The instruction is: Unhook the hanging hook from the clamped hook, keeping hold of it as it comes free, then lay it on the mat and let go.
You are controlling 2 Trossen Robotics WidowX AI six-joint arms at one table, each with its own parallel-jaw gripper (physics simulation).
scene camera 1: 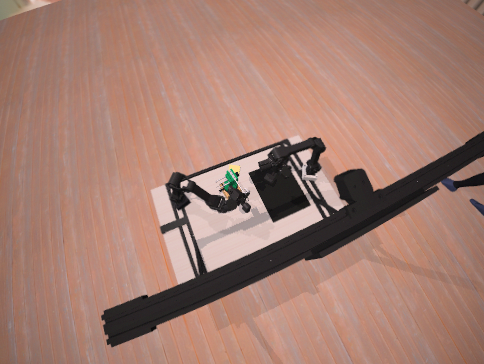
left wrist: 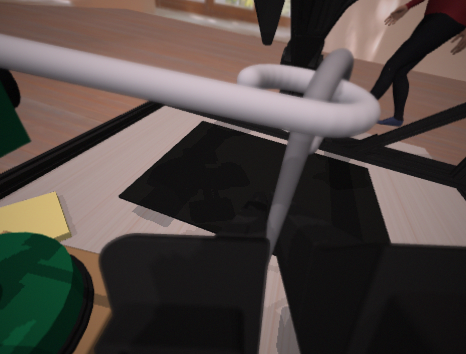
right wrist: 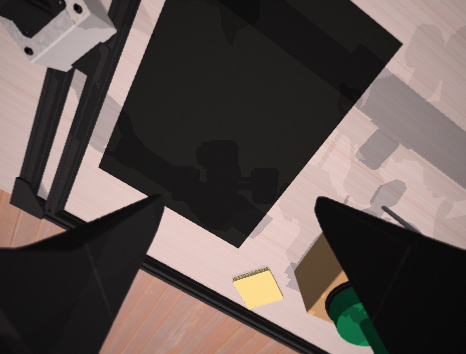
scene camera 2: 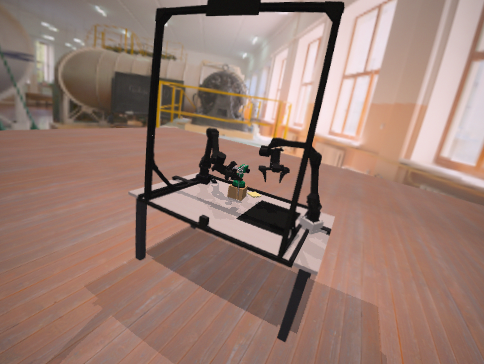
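Seen in the pictures: left gripper, fingertip midpoint: (scene camera 1: 249, 192) (left wrist: 265, 199) (scene camera 2: 242, 180); right gripper, fingertip midpoint: (scene camera 1: 275, 175) (left wrist: 279, 57) (right wrist: 240, 202) (scene camera 2: 272, 182); left arm's base, origin of the base link: (scene camera 1: 178, 199) (scene camera 2: 203, 174); right arm's base, origin of the base link: (scene camera 1: 310, 171) (scene camera 2: 312, 219).
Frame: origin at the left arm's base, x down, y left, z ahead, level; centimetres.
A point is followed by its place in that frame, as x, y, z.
Observation:
The clamped hook (left wrist: 150, 87) is a thick light-grey rod entering from the left in the left wrist view, curling into a loop at its right end. The darker grey hanging hook (left wrist: 291, 175) {-15.4, -30.0, 32.0} hangs through that loop, its shank slanting down. My left gripper (left wrist: 265, 199) {-11.4, -30.6, 35.0} (scene camera 2: 242, 173) {-11.4, -30.6, 35.0} is shut on the lower end of the hanging hook's shank; the tip is hidden between the fingers. The black mat (left wrist: 345, 205) {5.5, -50.9, 53.0} (right wrist: 225, 100) {5.5, -39.9, 58.9} (scene camera 1: 280, 200) {5.5, -44.8, 52.3} (scene camera 2: 267, 216) {5.5, -40.7, 55.5} lies flat on the table beyond the hooks. My right gripper (right wrist: 240, 202) {-14.8, -33.6, 54.3} (scene camera 2: 273, 178) {-14.8, -33.6, 54.3} is open and empty, high above the table.
A green clamp (scene camera 1: 231, 178) {-17.9, -18.4, 31.3} (left wrist: 35, 280) {-5.5, -18.8, 32.8} (right wrist: 352, 322) {-5.5, -16.1, 33.7} stands on a brown block (scene camera 2: 237, 193) {1.4, -22.2, 32.2} (right wrist: 320, 270) {0.7, -18.2, 36.7} beside my left gripper. A yellow notepad (right wrist: 259, 289) {4.9, -6.4, 43.2} (left wrist: 35, 215) {4.9, -6.8, 44.7} lies near the block. Black frame bars run along the table edges.

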